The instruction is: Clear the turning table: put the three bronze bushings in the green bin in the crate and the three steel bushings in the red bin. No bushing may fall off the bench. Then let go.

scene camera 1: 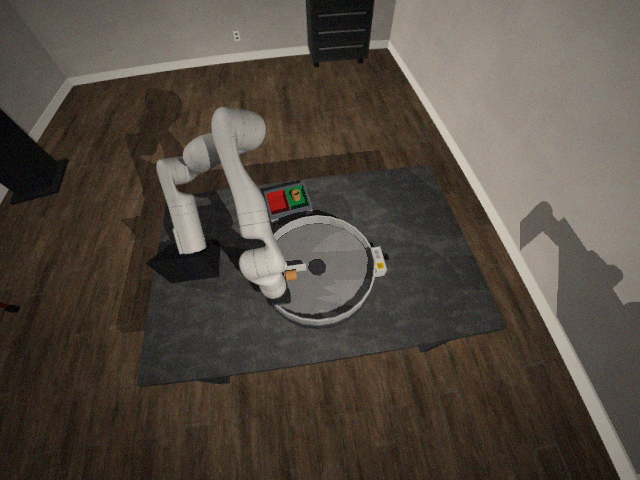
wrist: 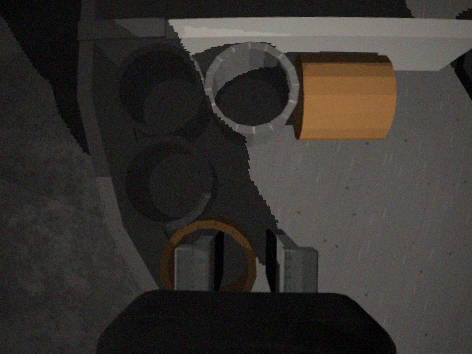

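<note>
A bronze bushing [wrist: 346, 97] [scene camera 1: 291, 275] lies on its side on the turning table [scene camera 1: 341, 248] [wrist: 350, 200]. Against its left end in the wrist view stands a lit steel bushing [wrist: 295, 92]. Two steel bushings, one upper [wrist: 131, 90] and one lower [wrist: 131, 185], stand in shadow near the rim. Another bronze bushing [wrist: 210, 224] stands upright below them. My gripper [wrist: 244, 251] is open and empty, its left finger overlapping this ring's opening and its right finger outside it. The arm hides the fingers in the scene view. A bronze bushing [scene camera 1: 295, 194] is in the green bin [scene camera 1: 304, 202]; the red bin [scene camera 1: 276, 201] is beside it.
A white bar [scene camera 1: 296, 267] [wrist: 325, 27] runs inward from the table's raised rim [scene camera 1: 361, 304] beside the bushings. A dark hub [scene camera 1: 316, 267] is at the centre. The crate [scene camera 1: 291, 212] stands behind the turning table, and a white control box [scene camera 1: 378, 261] sits at its right.
</note>
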